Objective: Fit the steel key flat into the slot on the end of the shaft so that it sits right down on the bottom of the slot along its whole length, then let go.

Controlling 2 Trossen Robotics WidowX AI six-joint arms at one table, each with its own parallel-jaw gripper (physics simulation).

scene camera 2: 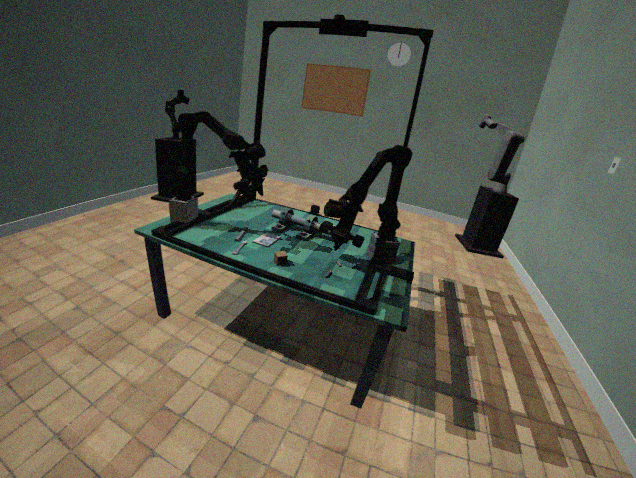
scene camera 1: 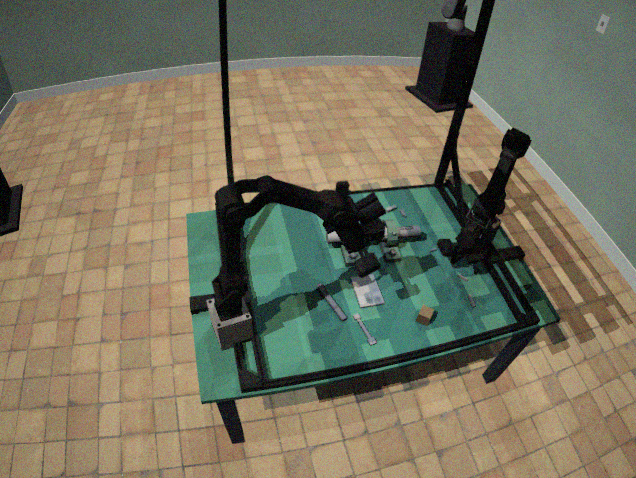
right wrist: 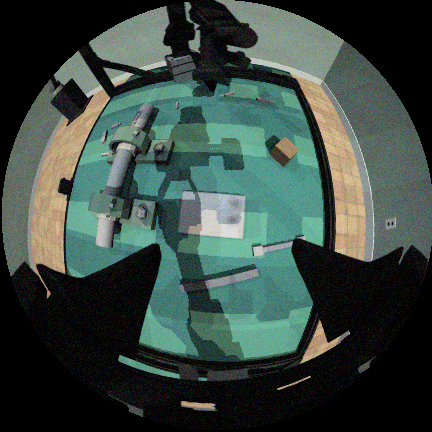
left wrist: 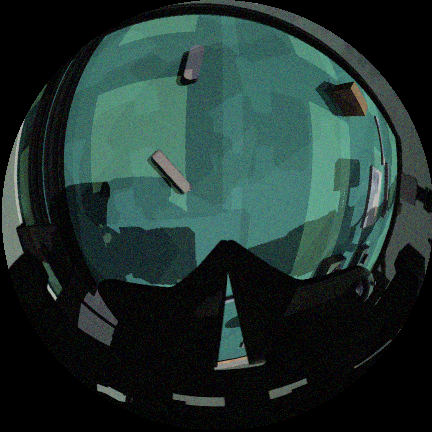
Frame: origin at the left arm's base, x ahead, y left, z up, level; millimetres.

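Seen in the pictures: left gripper, between the fingertips: [scene camera 2: 335, 250] [scene camera 1: 452, 263] [right wrist: 212, 90] [left wrist: 226, 246]; right gripper, between the fingertips: [scene camera 2: 257, 198] [scene camera 1: 364, 259] [right wrist: 228, 249]; left arm's base, origin of its link: [scene camera 2: 385, 237] [right wrist: 181, 53]; right arm's base, origin of its link: [scene camera 2: 183, 198] [scene camera 1: 228, 309].
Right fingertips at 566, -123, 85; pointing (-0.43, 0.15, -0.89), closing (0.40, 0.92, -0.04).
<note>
Pixels of each thing's top centre, then the offset from my right fingertips to it, as dx, dy, dz.
- grey shaft, centre of its top: [right wrist: 114, 159] [scene camera 1: 375, 229] [scene camera 2: 302, 217] -221, -128, -119
- orange-brown block, centre of its top: [left wrist: 359, 97] [right wrist: 287, 146] [scene camera 1: 426, 311] [scene camera 2: 281, 253] -109, +197, -153
- pale card, centre of its top: [right wrist: 211, 213] [left wrist: 374, 197] [scene camera 1: 367, 290] [scene camera 2: 267, 238] -53, +2, -187
- long flat bar, centre of its top: [right wrist: 218, 281] [left wrist: 387, 191] [scene camera 1: 331, 301] +67, -40, -183
- thin tool, centre of its top: [right wrist: 281, 245] [left wrist: 381, 140] [scene camera 1: 364, 328] +60, +97, -186
The grey shaft [scene camera 1: 409, 231] [scene camera 2: 298, 219] [right wrist: 118, 170] lies in two green supports [right wrist: 129, 142] [right wrist: 110, 204]. Its slotted end [right wrist: 145, 112] is at the top in the right wrist view; whether anything sits in the slot is too small to tell. Several small grey bars lie on the table, including an oblong one [left wrist: 171, 171] and a round-ended one [left wrist: 193, 62]; I cannot tell which is the steel key. My left gripper [left wrist: 226, 246] [right wrist: 212, 90] is shut and empty, low over the table near the oblong bar. My right gripper [right wrist: 228, 249] is open and empty, high above the table.
An orange-brown block [scene camera 1: 426, 314] [scene camera 2: 280, 258] [left wrist: 357, 100] [right wrist: 284, 151], a pale card [scene camera 1: 367, 291] [right wrist: 215, 227], a long flat bar [scene camera 1: 333, 303] [right wrist: 220, 279] and a thin tool [scene camera 1: 365, 328] [right wrist: 277, 246] lie on the table. A black frame [scene camera 1: 359, 367] runs along the table edge.
</note>
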